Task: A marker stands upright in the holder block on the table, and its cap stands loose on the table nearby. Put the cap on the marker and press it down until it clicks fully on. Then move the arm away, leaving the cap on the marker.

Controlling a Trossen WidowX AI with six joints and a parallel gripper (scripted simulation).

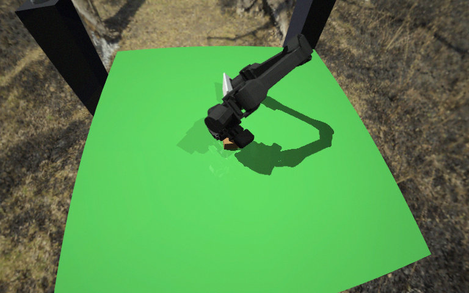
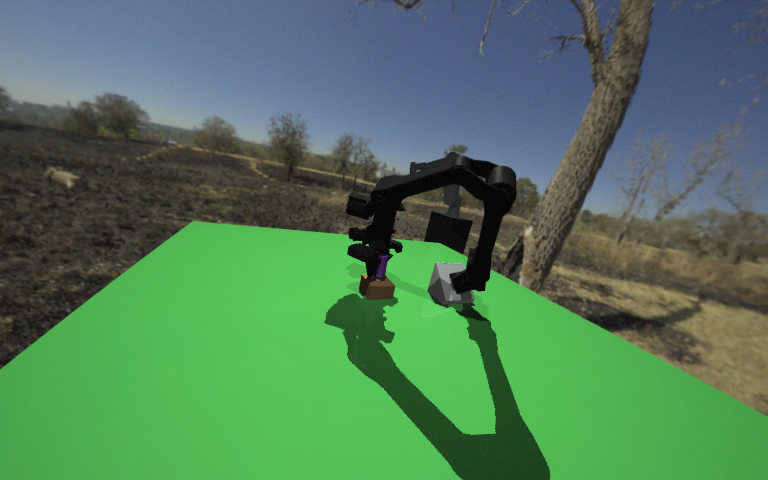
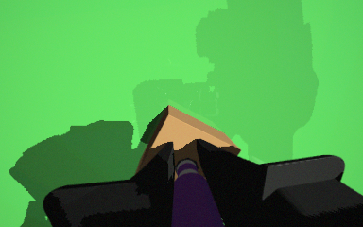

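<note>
My gripper tip is now 50 mm below the marker cap, 20 mm to the right of it and 10 mm past it.
</note>
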